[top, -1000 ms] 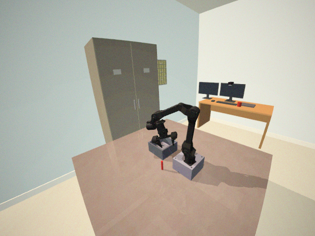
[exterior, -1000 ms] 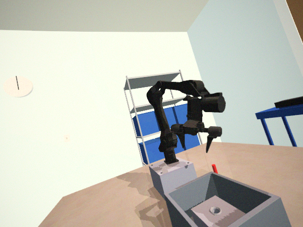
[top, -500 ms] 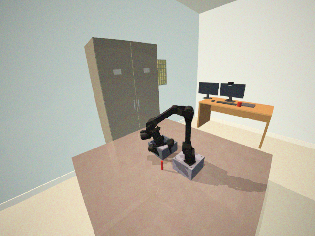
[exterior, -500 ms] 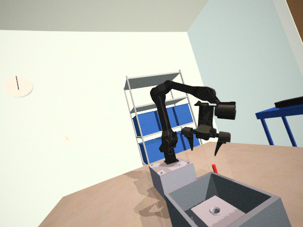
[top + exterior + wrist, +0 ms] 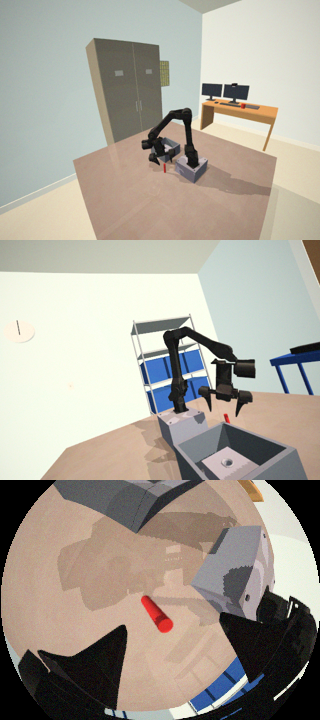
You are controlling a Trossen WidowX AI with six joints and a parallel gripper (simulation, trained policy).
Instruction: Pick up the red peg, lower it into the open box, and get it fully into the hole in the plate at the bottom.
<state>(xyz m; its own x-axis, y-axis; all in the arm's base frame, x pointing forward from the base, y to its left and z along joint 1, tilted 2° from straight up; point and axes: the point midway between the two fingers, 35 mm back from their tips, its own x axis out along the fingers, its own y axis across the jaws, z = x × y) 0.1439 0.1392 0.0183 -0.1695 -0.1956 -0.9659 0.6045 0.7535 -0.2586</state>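
My gripper tip is now 40 mm above the red peg and 10 mm to the right of it. Also, from my gripper tip: grey box: 190 mm ahead, 130 mm to the right, 60 mm below; then pale plate: 190 mm ahead, 130 mm to the right, 40 mm below.
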